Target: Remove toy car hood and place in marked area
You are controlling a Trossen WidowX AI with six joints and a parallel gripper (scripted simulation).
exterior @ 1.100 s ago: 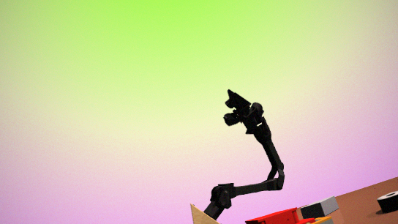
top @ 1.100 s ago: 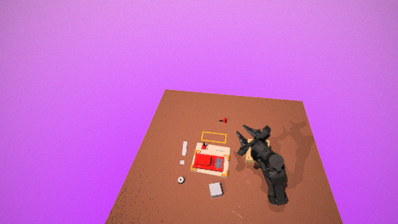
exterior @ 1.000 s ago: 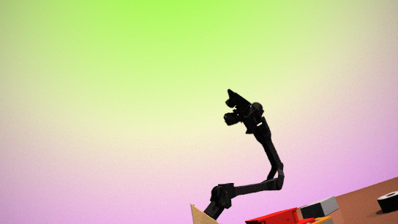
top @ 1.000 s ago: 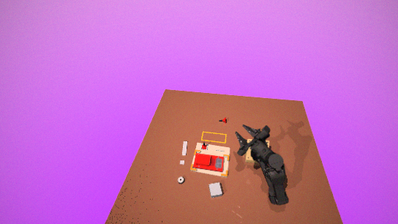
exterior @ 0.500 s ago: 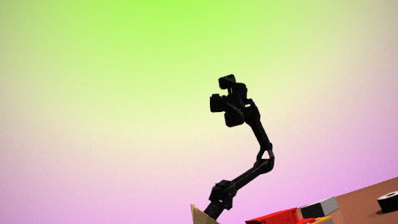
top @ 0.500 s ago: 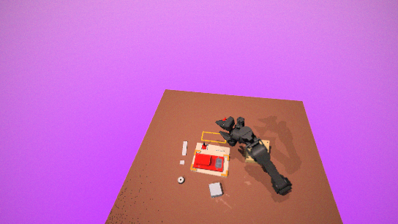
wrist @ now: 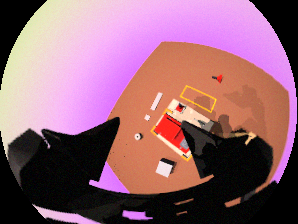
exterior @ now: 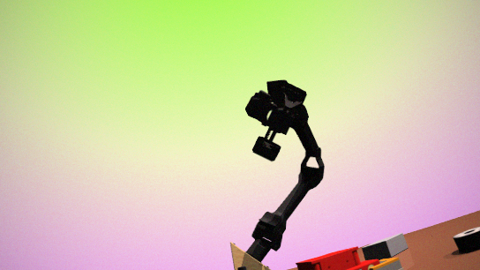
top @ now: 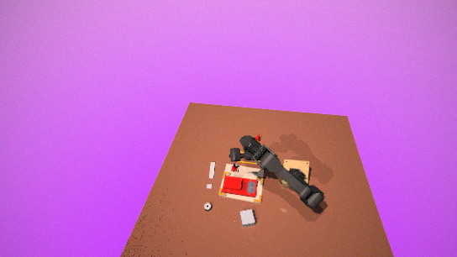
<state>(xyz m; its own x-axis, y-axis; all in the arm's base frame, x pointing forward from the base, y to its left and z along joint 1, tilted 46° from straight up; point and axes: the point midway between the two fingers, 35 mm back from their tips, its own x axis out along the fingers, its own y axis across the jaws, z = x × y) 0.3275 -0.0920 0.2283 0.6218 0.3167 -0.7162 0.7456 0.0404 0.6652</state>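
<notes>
The hood is 270 mm below my gripper tip, 20 mm ahead of it and 10 mm to the left of it. Also, from my gripper tip: white bar: 300 mm below, 170 mm ahead, 80 mm to the right.
</notes>
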